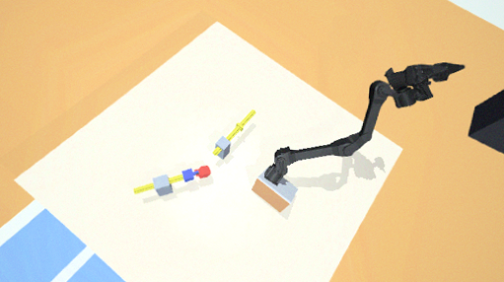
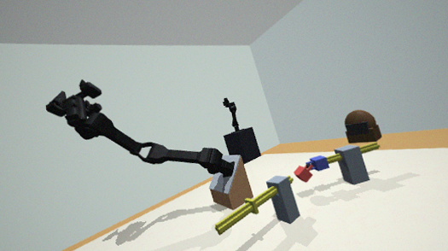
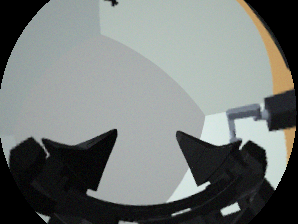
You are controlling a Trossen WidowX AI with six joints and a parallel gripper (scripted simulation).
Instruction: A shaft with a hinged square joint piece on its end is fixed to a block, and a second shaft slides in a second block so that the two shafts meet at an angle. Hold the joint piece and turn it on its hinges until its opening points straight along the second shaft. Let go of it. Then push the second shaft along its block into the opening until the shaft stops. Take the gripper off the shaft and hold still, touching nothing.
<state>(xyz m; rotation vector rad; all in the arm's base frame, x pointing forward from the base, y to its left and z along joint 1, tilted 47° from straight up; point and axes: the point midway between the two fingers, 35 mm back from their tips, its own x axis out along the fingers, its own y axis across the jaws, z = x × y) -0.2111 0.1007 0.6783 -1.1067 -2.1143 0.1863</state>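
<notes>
Now: the red square joint piece 600 mm below my gripper tip, 580 mm ahead of it and 520 mm to the left of it.
</notes>
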